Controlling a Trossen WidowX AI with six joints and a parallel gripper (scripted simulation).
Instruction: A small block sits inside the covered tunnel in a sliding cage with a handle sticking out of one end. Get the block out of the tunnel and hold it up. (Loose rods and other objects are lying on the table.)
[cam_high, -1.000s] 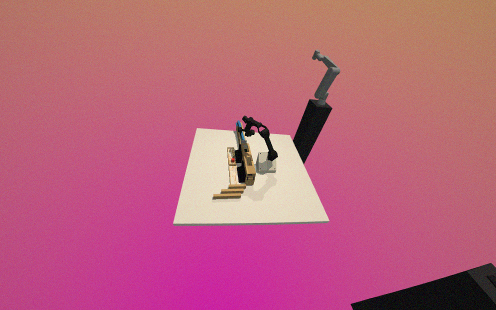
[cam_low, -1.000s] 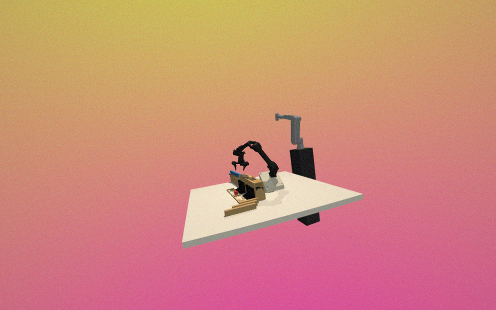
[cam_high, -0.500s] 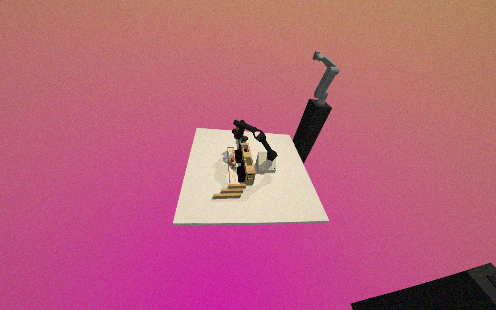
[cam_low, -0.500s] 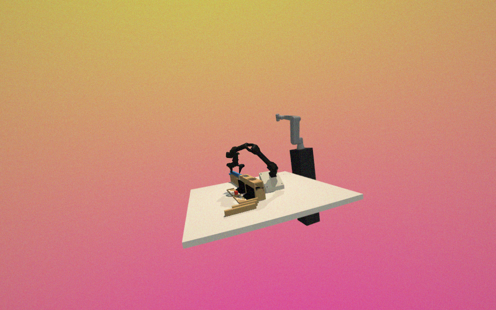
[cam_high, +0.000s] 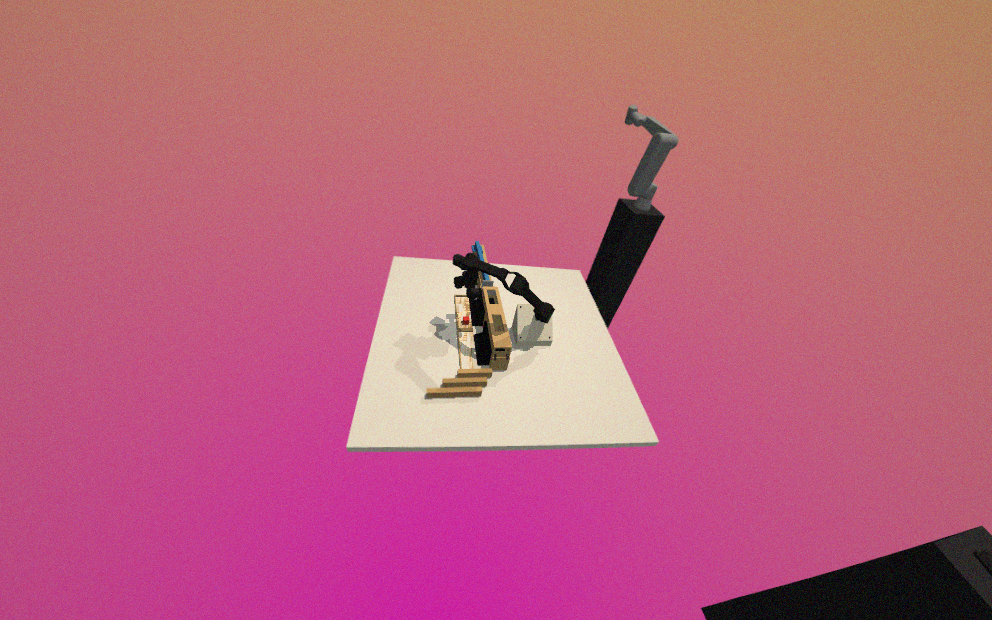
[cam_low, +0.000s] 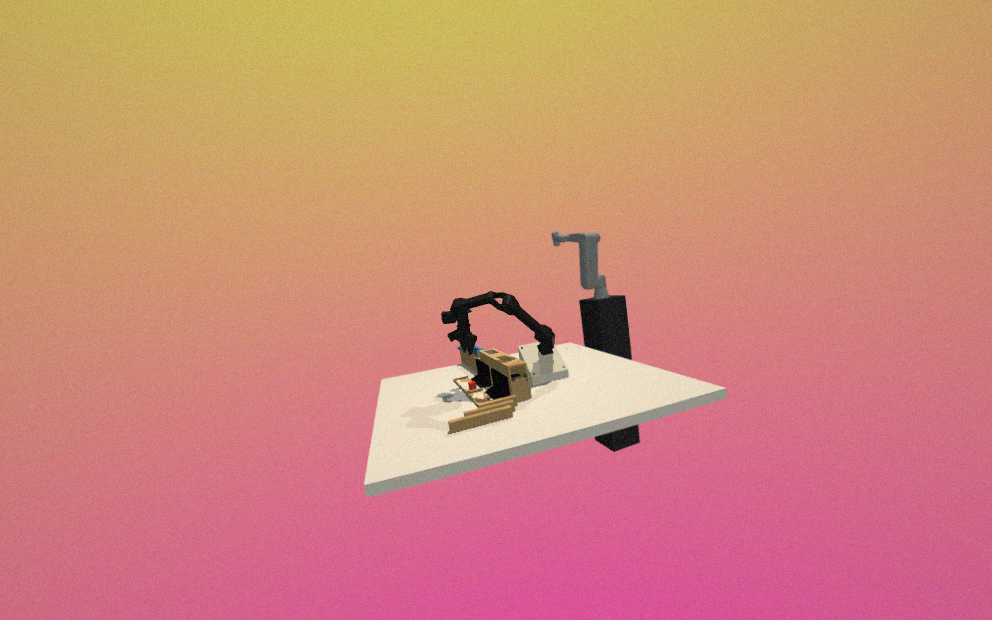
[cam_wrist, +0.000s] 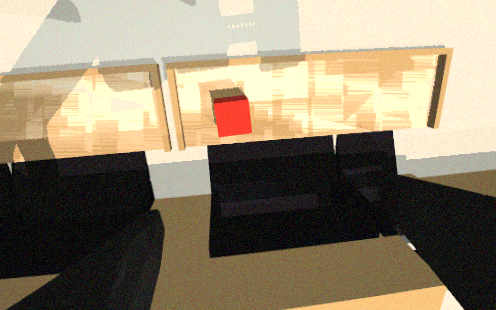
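My gripper tip is now 10 mm to the right of the small red block and 160 mm above it. From my gripper tip the other things lie so: pale wooden slab 30 mm ahead, 70 mm to the left, 180 mm below; then tan covered tunnel 100 mm behind, 140 mm to the right, 110 mm below.
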